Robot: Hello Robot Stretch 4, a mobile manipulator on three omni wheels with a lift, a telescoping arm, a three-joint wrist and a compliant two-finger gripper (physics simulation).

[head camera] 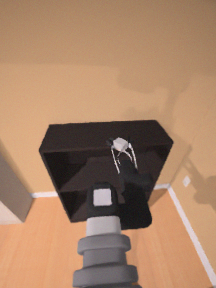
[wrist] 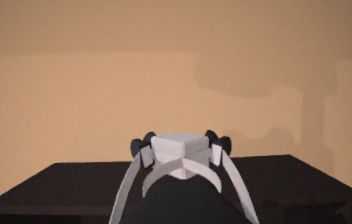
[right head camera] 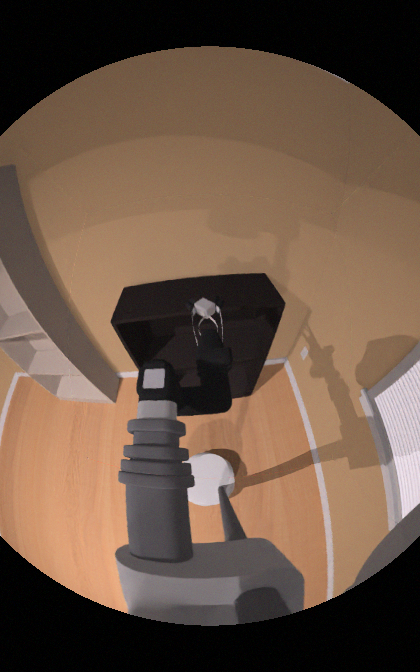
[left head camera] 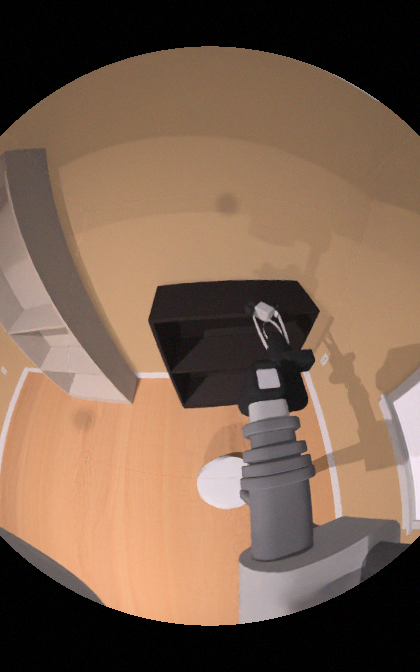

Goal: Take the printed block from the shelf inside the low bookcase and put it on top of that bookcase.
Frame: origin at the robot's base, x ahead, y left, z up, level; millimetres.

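Seen in the pictures: gripper, fingertip midpoint: (head camera: pixel 119 138).
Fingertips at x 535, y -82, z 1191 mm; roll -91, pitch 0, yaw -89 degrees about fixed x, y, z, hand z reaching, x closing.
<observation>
Pixels of each thing's middle, then the offset from my fingertips to it. "spot": a spot on its surface instead.
- low dark bookcase, surface spot: (wrist: pixel 75 182) spot: dx +242, dy +279, dz -159 mm
- white printed block, body centre: (wrist: pixel 179 153) (head camera: pixel 120 144) dx -42, dy +1, dz +0 mm
The low dark bookcase (head camera: pixel 75 136) (left head camera: pixel 200 300) (right head camera: pixel 155 300) (wrist: pixel 75 182) stands against the wall. The white printed block (head camera: pixel 120 144) (left head camera: pixel 264 311) (right head camera: pixel 204 307) (wrist: pixel 180 145) is between the fingertips, with a corner facing the wrist camera. My gripper (head camera: pixel 120 144) (left head camera: pixel 263 310) (right head camera: pixel 204 306) (wrist: pixel 180 143) is shut on the block. In the head views the block and fingertips overlap the bookcase's top board. In the wrist view the block shows in front of the top board, its upper part rising past the rear edge against the wall. The gap between block and board cannot be judged.
A tall pale shelf unit (left head camera: pixel 75 280) (right head camera: pixel 55 300) stands at the left. The tan wall (head camera: pixel 100 75) (wrist: pixel 100 100) rises behind the bookcase. A round white disc (left head camera: pixel 222 482) (right head camera: pixel 210 480) lies on the wood floor below the arm. A window (right head camera: pixel 405 440) is at the right.
</observation>
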